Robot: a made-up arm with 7 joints.
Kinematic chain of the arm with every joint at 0, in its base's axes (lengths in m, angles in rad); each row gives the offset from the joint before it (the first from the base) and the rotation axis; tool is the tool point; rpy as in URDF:
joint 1: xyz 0 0 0.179 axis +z
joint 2: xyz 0 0 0 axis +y
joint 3: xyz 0 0 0.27 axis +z
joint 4: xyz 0.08 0 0 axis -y
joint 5: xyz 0.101 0 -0.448 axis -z
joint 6: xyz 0 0 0 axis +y
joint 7: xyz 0.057 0 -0.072 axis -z
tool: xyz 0 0 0 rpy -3.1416 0 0
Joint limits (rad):
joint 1: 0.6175..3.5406
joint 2: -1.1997..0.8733
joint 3: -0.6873..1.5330
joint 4: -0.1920..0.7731
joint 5: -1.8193..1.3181
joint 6: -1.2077..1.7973
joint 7: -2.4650..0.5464
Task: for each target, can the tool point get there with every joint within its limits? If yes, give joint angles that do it. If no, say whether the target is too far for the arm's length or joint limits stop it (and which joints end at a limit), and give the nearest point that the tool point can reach.
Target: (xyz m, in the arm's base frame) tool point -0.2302 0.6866 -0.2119
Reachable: no: joint limits stop it (at a limit: joint 4) | nearest point -0.1559 0.4651 -0.0858 | short by 0.266 m
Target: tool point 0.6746 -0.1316 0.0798
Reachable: no: joint limits stop it (at a limit: joint 1, joint 3, joint 4) | nearest point 0.5418 -0.0733 0.0954 | short by 0.146 m
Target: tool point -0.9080 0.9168 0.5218
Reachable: no: too far | nearest point -0.3791 0.3828 0.3221 | short by 0.778 m
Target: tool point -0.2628 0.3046 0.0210
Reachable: yes | joints 0.9751 -0.0074 1.1818 0.4426 -1.5065 0.0720 -1.5541
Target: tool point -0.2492 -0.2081 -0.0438
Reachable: yes | joints 2.3961 0.4962 1.3106 0.2358 0.7855 -0.3487 -1.7364
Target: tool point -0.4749 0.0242 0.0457
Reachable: yes | joints 1.8119 0.3128 1.1461 0.6973 1.0544 1.0760 -0.3139
